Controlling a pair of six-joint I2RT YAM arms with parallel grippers.
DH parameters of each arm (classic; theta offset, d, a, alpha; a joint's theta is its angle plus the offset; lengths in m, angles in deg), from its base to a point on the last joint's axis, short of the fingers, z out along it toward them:
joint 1: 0 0.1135 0.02 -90
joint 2: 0 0 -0.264 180
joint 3: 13.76 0 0.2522 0
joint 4: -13.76 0 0.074 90
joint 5: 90 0 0 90
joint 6: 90 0.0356 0 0
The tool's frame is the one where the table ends.
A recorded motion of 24 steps. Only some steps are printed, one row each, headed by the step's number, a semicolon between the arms.
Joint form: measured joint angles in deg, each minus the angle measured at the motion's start. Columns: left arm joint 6, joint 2, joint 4, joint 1, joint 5, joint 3; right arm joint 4, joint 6, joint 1, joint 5, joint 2, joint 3.
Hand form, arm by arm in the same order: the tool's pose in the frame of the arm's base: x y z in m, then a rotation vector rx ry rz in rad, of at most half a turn. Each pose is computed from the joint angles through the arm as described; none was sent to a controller.
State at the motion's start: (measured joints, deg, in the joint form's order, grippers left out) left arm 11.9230 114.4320 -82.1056 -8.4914 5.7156 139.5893; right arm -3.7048 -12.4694 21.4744 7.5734 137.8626 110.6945
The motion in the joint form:
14: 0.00 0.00 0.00 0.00 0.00 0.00; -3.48 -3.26 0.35 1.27 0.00 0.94
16: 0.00 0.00 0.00 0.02 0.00 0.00; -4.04 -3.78 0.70 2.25 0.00 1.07
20: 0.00 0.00 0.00 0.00 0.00 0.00; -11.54 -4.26 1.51 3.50 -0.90 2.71
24: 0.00 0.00 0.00 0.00 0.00 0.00; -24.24 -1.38 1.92 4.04 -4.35 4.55
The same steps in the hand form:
14: 0.3804 -0.0604 0.4206 0.4910 2.5131 -0.1050; 0.5155 0.2006 0.1761 -0.6062 2.0606 -0.1043
16: 0.3804 -0.0602 0.4206 0.4906 2.5132 -0.1049; 0.5141 0.2030 0.1760 -0.6150 2.0647 -0.1254
20: 0.3804 -0.0604 0.4206 0.4910 2.5131 -0.1050; 0.5057 0.2071 0.1825 -0.6617 2.1378 -0.1579
24: 0.3804 -0.0604 0.4206 0.4910 2.5131 -0.1050; 0.4879 0.2033 0.2065 -0.6622 2.2673 -0.1603

